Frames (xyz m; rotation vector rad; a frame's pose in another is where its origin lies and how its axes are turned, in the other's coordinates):
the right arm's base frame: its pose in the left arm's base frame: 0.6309 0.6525 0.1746 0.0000 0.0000 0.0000
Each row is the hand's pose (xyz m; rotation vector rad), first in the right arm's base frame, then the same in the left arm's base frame.
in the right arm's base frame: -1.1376 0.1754 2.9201 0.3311 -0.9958 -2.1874
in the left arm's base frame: -0.5067 0.8279 3.0947 0.3311 -0.9958 -2.1874
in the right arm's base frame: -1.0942 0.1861 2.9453 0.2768 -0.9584 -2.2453
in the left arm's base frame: -0.4633 0.8386 3.1199 0.2768 -0.9584 -2.2453
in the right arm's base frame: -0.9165 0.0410 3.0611 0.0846 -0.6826 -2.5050
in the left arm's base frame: -0.2856 0.6935 3.2357 0.0846 -0.6826 -2.5050
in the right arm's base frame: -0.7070 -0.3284 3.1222 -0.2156 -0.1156 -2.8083
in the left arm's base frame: -0.0761 0.3241 3.2968 -0.2156 -0.1156 -2.8083
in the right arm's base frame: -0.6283 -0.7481 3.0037 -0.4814 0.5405 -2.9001
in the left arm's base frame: 0.0026 -0.0956 3.1783 -0.4814 0.5405 -2.9001
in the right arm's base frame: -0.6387 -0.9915 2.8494 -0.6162 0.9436 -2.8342
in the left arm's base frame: -0.0078 -0.3390 3.0240 -0.6162 0.9436 -2.8342
